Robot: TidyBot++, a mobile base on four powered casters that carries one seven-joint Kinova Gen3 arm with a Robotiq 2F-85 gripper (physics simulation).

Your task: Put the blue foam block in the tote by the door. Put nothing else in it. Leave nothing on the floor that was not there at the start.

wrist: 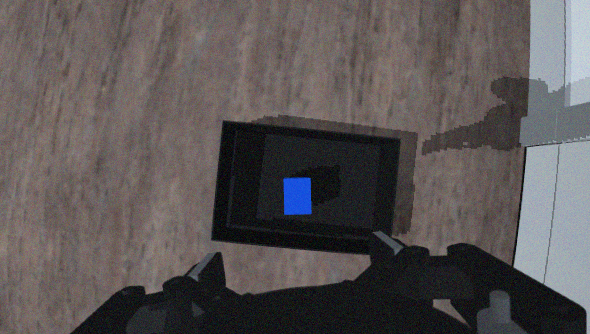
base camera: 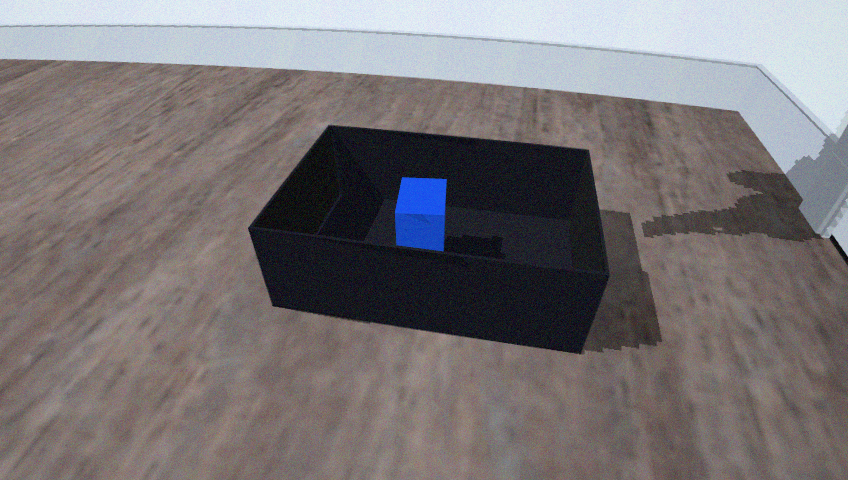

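Note:
The blue foam block stands inside the black tote, left of the middle of its floor. The open-topped tote stands on the wooden floor. In the wrist view my gripper is open with nothing between its fingers. It is high above the tote, and its right fingertip overlaps the tote's near right corner in that view. The gripper does not show in the base camera view. The lower edge of the block is partly hidden by the tote's near wall in the base camera view.
A pale wall with a skirting runs behind the tote. Another pale wall or panel stands to the right. Dark shadows fall on the wooden floor to the right of the tote.

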